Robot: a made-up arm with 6 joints. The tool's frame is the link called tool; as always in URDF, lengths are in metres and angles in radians. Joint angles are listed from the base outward. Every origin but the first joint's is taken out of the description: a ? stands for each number. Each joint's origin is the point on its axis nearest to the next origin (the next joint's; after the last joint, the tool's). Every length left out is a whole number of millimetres.
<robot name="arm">
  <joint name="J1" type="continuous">
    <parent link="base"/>
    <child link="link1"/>
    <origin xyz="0 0 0.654"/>
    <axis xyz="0 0 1"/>
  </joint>
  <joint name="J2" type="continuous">
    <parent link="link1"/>
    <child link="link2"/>
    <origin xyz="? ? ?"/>
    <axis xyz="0 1 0"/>
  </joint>
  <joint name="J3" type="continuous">
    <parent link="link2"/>
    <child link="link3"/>
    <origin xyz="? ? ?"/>
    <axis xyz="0 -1 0"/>
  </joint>
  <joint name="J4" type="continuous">
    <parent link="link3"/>
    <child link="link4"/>
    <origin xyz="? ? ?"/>
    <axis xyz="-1 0 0"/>
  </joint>
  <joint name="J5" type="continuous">
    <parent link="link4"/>
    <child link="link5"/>
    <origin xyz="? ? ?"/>
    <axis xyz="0 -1 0"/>
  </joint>
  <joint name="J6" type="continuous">
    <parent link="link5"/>
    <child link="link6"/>
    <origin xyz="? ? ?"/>
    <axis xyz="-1 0 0"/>
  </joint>
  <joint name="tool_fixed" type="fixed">
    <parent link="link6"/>
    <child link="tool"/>
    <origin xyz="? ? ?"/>
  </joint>
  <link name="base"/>
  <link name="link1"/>
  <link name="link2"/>
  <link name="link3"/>
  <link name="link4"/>
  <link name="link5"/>
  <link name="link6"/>
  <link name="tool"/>
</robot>
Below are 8 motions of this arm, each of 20 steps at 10 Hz.
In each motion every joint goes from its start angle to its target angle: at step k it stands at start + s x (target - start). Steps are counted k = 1, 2, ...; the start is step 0. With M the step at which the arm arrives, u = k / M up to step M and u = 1 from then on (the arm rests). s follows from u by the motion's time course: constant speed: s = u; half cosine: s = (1 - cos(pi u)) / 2; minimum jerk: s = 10 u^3 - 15 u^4 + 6 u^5.
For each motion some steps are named. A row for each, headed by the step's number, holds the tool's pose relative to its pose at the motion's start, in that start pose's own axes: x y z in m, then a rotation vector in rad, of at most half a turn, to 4 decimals.
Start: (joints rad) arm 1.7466 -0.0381 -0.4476 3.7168 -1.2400 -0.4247
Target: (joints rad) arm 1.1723 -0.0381 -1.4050 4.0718 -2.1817 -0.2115
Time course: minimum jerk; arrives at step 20
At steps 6, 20:
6: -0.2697 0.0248 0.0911 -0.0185 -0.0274 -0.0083
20: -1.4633 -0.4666 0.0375 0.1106 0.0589 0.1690

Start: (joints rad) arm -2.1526 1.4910 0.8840 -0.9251 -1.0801 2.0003
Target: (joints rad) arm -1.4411 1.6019 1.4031 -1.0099 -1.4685 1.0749
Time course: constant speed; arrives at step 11
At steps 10, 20:
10: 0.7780 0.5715 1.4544 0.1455 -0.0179 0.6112
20: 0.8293 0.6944 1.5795 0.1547 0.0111 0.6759

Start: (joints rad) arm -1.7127 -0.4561 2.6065 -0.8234 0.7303 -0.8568
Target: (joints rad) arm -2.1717 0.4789 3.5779 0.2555 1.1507 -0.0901
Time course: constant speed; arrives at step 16
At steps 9, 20:
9: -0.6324 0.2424 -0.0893 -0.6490 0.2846 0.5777
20: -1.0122 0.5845 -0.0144 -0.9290 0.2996 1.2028

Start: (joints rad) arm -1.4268 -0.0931 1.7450 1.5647 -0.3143 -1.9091
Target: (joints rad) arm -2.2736 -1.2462 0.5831 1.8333 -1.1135 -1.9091
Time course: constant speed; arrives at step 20
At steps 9, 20:
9: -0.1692 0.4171 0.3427 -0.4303 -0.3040 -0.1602
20: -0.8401 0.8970 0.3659 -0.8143 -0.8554 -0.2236

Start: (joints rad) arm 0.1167 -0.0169 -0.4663 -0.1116 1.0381 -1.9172
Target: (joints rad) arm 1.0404 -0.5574 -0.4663 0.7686 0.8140 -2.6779
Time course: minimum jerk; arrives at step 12
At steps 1, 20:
1: 0.0004 0.0004 -0.0098 0.0044 0.0078 -0.0016
20: -0.5745 0.6378 -1.4009 0.6538 1.3271 -0.3478

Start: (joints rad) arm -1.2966 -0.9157 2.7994 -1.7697 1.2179 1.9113
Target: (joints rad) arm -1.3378 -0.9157 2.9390 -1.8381 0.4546 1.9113
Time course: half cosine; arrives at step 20
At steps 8, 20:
8: -0.0454 0.0180 0.0788 0.0545 -0.0885 0.2713
20: -0.1588 0.0273 0.2302 0.1621 -0.2923 0.7728

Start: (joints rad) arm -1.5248 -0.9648 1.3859 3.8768 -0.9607 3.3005
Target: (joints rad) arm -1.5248 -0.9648 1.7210 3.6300 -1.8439 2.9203
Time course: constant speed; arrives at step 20
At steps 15, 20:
15: 0.1322 -0.3262 0.2870 0.1689 -0.8576 -0.2393
20: 0.1428 -0.4221 0.3858 0.1772 -1.1595 -0.2524

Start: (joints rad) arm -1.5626 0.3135 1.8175 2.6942 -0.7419 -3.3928
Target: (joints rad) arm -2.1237 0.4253 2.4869 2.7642 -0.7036 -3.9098
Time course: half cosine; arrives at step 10
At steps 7, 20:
7: 0.1220 0.4851 0.4387 0.1853 -0.0805 0.6083
20: 0.0655 0.6455 0.5153 0.2405 -0.0406 0.7761

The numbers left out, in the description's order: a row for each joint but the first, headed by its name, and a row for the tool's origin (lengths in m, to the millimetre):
J2: 0.193 0 0
J3: 0 0 0.969
J4: 1.549 0 0.147
J5: 0 0 0
J6: 0.136 0 0
tool: 0 0 0

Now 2 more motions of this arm.
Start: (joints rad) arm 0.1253 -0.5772 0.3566 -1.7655 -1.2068 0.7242
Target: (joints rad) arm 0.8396 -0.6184 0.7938 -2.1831 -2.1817 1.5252
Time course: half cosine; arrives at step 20
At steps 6, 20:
6: 0.0514 0.1953 0.0423 -0.1828 0.0492 0.3727
20: -0.2808 0.7663 0.2323 -1.0663 -0.4537 1.7551

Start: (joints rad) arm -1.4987 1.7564 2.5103 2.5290 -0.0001 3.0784
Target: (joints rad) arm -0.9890 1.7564 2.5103 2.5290 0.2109 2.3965
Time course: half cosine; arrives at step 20
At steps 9, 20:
9: -0.0399 0.4016 -0.2873 0.4279 0.2041 0.0958
20: -0.2208 0.9950 -0.5655 0.9812 0.5409 0.1536

